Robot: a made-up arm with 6 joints. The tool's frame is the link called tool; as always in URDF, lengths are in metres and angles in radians.
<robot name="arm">
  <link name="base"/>
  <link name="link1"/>
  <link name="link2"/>
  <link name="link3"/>
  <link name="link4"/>
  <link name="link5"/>
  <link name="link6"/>
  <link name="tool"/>
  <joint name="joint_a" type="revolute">
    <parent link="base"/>
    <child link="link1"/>
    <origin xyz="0 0 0.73" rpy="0 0 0"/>
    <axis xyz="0 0 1"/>
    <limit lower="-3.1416" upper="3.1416"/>
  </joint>
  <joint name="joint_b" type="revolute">
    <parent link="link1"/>
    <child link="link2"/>
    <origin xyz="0.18 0 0" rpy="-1.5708 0 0"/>
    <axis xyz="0 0 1"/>
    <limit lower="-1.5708" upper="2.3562"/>
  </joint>
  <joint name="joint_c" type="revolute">
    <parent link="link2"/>
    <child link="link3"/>
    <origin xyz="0 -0.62 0" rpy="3.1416 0 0"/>
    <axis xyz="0 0 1"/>
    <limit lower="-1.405" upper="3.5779"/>
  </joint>
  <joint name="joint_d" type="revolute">
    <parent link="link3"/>
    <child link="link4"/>
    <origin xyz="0 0.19 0" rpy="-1.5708 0 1.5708"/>
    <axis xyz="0 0 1"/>
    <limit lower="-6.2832" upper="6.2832"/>
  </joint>
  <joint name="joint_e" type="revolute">
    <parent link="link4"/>
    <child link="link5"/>
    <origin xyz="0 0 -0.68" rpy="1.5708 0 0"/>
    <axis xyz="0 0 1"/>
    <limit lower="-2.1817" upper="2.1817"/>
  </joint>
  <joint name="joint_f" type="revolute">
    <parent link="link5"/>
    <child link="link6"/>
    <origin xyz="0 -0.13 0" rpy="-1.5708 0 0"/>
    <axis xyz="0 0 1"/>
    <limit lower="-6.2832" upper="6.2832"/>
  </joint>
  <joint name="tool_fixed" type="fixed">
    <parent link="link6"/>
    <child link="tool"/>
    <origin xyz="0 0 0" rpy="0 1.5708 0"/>
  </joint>
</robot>
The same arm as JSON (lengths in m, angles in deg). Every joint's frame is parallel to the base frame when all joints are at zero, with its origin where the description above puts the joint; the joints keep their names.
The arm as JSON. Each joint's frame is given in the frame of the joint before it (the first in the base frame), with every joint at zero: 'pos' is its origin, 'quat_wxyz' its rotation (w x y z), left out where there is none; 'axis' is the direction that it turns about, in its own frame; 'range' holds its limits. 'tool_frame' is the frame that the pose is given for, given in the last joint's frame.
{"length_unit": "m", "angle_unit": "deg", "joints": [
  {"joint": "joint_a", "pos": [0.0, 0.0, 0.73], "axis": [0.0, 0.0, 1.0], "range": [-180.0, 180.0]},
  {"joint": "joint_b", "pos": [0.18, 0.0, 0.0], "axis": [0.0, 1.0, 0.0], "range": [-90.0, 135.0]},
  {"joint": "joint_c", "pos": [0.0, 0.0, 0.62], "axis": [0.0, -1.0, 0.0], "range": [-80.5, 205.0]},
  {"joint": "joint_d", "pos": [0.0, 0.0, 0.19], "axis": [-1.0, 0.0, 0.0], "range": [-360.0, 360.0]},
  {"joint": "joint_e", "pos": [0.68, 0.0, 0.0], "axis": [0.0, -1.0, 0.0], "range": [-125.0, 125.0]},
  {"joint": "joint_f", "pos": [0.13, 0.0, 0.0], "axis": [-1.0, 0.0, 0.0], "range": [-360.0, 360.0]}
], "tool_frame": {"pos": [0.0, 0.0, 0.0], "quat_wxyz": [1.0, 0.000002, 0.0, -0.000002]}}

